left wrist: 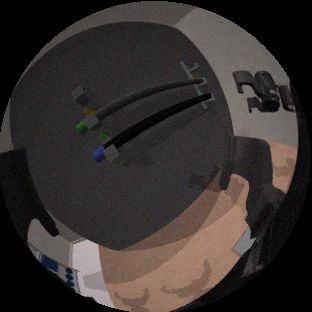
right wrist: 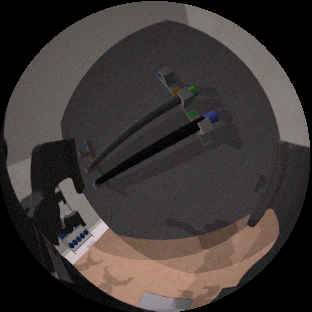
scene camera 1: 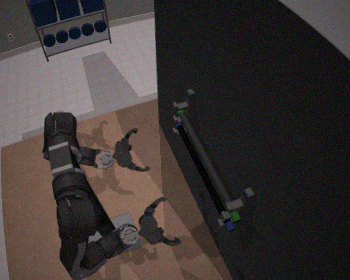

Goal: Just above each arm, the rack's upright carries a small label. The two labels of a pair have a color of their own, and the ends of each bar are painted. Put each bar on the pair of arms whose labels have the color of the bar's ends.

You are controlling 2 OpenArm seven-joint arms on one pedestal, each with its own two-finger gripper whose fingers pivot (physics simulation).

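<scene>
A grey bar with green ends (scene camera 1: 206, 156) (left wrist: 142, 94) (right wrist: 131, 131) lies on the middle pair of arms, under orange labels (left wrist: 90, 112) (right wrist: 176, 91). A black bar with blue ends (scene camera 1: 201, 169) (left wrist: 155, 118) (right wrist: 150, 151) lies on the lowest pair, under green labels (left wrist: 104, 136) (right wrist: 193, 114). The top arms (scene camera 1: 249, 192) (left wrist: 79, 95) (right wrist: 166, 76) bear no bar; a blue label (right wrist: 159, 75) shows there. My left gripper (scene camera 1: 141, 150) (left wrist: 139, 210) and my right gripper (scene camera 1: 171, 220) (right wrist: 166, 206) are open and empty, apart from the bars.
The rack's arms stand out from a large dark panel (scene camera 1: 280, 125) (left wrist: 55, 175) (right wrist: 240, 190). A tan floor (scene camera 1: 30, 200) lies under my arms. A shelf unit with blue bins and round blue items stands at the top left of the scene view, beyond pale tiles (scene camera 1: 130, 60).
</scene>
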